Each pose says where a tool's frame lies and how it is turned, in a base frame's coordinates. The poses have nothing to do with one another.
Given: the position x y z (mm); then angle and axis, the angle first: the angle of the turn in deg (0 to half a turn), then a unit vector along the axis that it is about.
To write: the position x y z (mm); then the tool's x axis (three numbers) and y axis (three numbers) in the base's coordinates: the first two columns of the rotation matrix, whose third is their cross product. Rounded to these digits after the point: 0 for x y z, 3 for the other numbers.
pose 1, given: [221, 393, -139, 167.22, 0.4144, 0.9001, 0.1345]
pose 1, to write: [221, 393, -139, -0.636, 0.767, -0.089, 0.707, 0.625, 0.331]
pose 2, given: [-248, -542, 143, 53.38, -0.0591, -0.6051, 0.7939]
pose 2, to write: [-248, -542, 143, 0.598, 0.652, 0.467, -0.623, 0.744, -0.241]
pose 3, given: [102, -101, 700, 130.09, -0.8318, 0.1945, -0.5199]
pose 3, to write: [102, -101, 700, 0.493, -0.664, 0.562, 0.132, -0.582, -0.803]
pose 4, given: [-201, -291, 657, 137.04, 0.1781, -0.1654, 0.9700]
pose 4, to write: [-201, -291, 657, -0.677, 0.610, 0.412, -0.712, -0.684, -0.156]
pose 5, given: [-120, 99, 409, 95.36, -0.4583, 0.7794, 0.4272]
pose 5, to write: [-120, 99, 409, 0.136, 0.035, -0.990, -0.816, 0.571, -0.092]
